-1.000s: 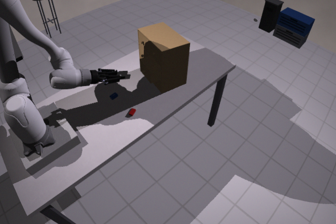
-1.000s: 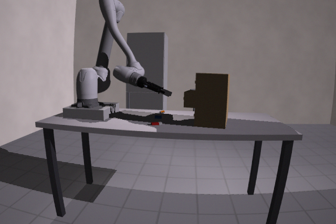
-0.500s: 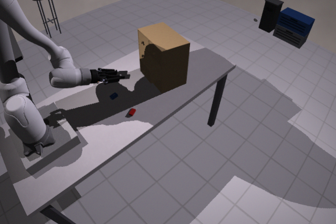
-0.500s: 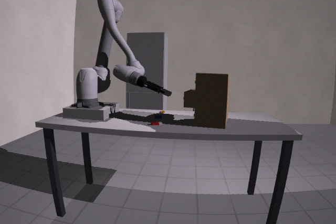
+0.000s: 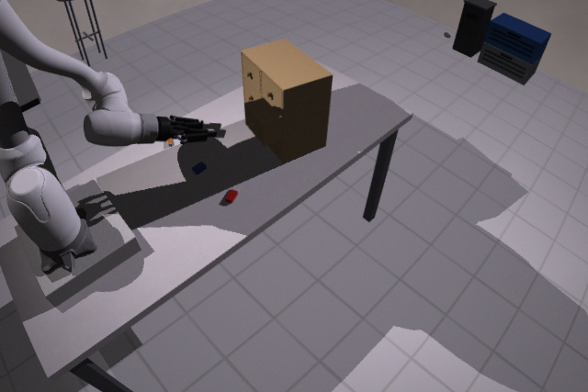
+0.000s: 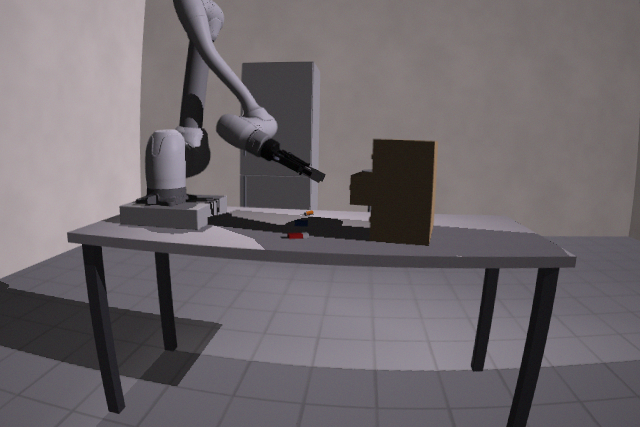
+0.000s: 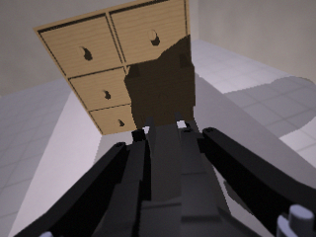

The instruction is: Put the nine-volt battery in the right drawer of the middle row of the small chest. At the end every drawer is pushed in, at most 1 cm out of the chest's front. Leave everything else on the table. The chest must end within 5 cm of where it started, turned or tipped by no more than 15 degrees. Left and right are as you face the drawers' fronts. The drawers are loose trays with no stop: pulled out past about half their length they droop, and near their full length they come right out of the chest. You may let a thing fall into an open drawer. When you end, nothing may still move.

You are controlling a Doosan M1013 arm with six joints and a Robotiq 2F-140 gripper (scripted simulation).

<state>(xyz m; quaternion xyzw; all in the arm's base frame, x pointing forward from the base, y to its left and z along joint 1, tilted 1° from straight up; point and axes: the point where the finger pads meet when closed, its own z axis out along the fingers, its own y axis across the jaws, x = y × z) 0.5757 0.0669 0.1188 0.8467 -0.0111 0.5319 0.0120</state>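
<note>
Now: hand 18 cm above the blue nine-volt battery, 7 cm past it and 5 cm to the right of it. Round my hand: red block 19 cm below, 12 cm to the right, 1 cm behind; small orange thing 25 cm to the left, 19 cm below, 10 cm behind.
</note>
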